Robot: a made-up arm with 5 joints.
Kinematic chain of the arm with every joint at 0, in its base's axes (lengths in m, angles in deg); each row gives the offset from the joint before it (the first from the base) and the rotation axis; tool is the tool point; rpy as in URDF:
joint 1: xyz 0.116 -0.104 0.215 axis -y
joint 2: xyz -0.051 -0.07 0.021 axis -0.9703 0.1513 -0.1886
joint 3: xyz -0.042 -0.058 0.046 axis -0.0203 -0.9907 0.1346
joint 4: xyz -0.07 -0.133 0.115 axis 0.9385 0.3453 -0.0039
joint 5: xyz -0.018 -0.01 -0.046 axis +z
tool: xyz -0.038 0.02 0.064 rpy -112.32 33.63 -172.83
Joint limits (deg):
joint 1: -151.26..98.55
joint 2: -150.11..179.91
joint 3: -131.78..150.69
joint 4: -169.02..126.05
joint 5: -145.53..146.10
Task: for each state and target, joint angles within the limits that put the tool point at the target. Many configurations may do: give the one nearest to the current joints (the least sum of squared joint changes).
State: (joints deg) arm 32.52 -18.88 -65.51 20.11 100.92
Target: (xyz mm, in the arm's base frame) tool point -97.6 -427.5 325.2
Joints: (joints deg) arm 36.70 -3.94 -42.31 15.72 92.17
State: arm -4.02 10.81 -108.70 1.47 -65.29
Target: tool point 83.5 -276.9 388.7
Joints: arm 18.64 44.44 -131.78 -28.45 -71.79
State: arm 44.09 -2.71 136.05 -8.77 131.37
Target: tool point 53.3 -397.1 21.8
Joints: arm 22.78 -26.86 121.39 -20.14 134.88
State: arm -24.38 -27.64 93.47 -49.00 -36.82
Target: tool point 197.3 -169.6 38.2
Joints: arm 32.71 -72.58 130.04 -51.02 -25.04
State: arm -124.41 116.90 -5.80 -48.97 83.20
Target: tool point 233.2 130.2 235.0
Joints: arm -110.34 115.18 -27.12 -64.34 49.65
